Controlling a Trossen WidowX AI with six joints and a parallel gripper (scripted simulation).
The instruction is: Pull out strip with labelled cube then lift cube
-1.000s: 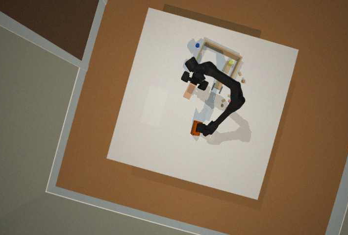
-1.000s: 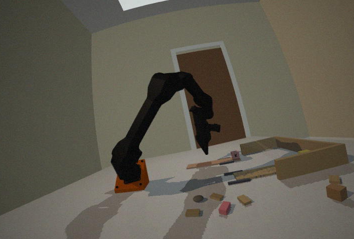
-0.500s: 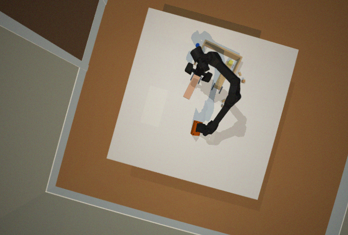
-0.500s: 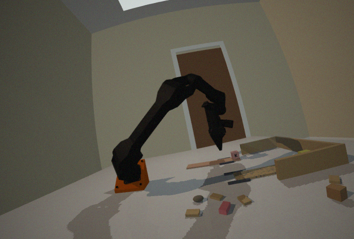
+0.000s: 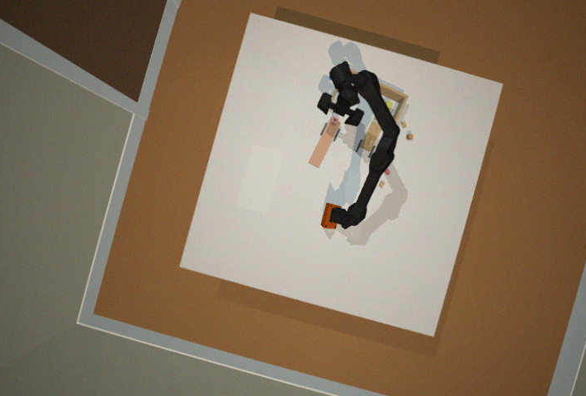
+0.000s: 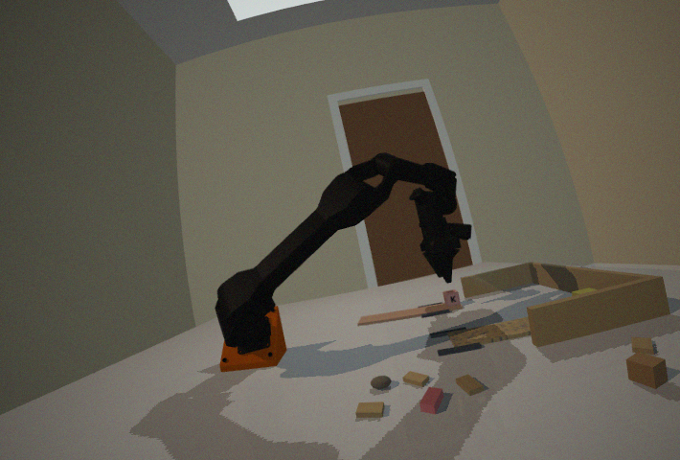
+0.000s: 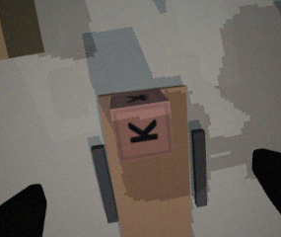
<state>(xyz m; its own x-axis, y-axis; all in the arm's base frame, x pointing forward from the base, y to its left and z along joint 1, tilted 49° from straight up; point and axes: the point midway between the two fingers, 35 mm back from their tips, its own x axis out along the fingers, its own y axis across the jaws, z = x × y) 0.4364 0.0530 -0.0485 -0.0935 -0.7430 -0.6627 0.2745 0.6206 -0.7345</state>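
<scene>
My gripper tip is 1 cm short of the labelled cube and 5 cm above it. Also, from my gripper tip: dark pebble 23 cm behind, 24 cm to the right, 6 cm below; then brown cube 38 cm to the right, 6 cm below; then pink block 18 cm behind, 30 cm to the right, 6 cm below.
</scene>
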